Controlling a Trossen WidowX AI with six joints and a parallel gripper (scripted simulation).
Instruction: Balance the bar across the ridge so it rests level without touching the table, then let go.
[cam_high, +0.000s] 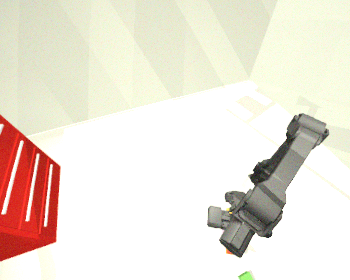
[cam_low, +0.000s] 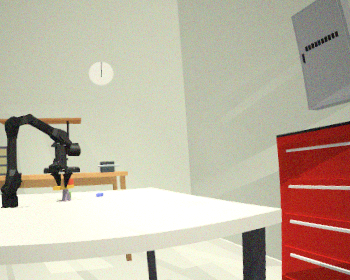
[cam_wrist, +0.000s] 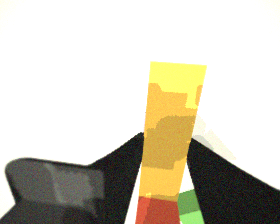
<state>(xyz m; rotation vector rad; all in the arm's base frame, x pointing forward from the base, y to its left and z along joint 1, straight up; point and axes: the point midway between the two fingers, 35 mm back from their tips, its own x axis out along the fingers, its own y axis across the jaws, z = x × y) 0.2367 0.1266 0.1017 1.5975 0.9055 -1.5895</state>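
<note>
Right now the yellow bar is 30 mm to the left of my gripper tip, 20 mm ahead of it and 10 mm above it. Round my gripper tip: green-edged piece: 170 mm to the left, 50 mm below, 20 mm ahead; then blue block: 200 mm ahead, 160 mm to the left, 60 mm below.
</note>
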